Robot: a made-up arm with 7 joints.
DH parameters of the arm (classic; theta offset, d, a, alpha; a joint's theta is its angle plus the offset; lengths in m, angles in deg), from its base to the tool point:
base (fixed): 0 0 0 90
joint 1: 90 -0.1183 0 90
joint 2: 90 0 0 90
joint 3: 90 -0.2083 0 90
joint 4: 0 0 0 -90
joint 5: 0 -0.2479 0 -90
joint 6: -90 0 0 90
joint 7: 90 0 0 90
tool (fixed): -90 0 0 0
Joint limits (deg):
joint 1: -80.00..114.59
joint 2: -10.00..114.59
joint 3: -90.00..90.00
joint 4: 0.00..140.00
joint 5: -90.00..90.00
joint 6: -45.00..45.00
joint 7: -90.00..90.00
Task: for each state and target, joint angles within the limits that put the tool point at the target. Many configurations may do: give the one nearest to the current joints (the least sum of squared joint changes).
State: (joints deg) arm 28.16 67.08 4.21 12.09 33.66 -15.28 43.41
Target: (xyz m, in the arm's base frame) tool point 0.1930 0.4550 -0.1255
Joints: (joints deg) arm -1.06 63.87 11.25 53.44 33.66 -15.28 43.41
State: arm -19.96 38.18 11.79 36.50 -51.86 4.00 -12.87
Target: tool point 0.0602 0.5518 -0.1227
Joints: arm 8.57 72.06 13.01 9.83 -51.86 4.00 -12.87
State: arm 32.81 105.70 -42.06 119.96 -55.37 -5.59 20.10
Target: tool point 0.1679 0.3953 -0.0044
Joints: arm 36.83 114.59 -57.90 89.95 -55.37 -5.59 20.10
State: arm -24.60 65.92 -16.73 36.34 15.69 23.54 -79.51
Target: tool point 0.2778 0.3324 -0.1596
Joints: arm 17.33 52.43 -14.39 65.00 15.69 23.54 -79.51
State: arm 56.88 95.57 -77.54 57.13 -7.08 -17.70 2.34
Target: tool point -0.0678 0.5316 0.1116
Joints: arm 85.49 114.59 -44.07 36.49 -7.08 -17.70 2.34
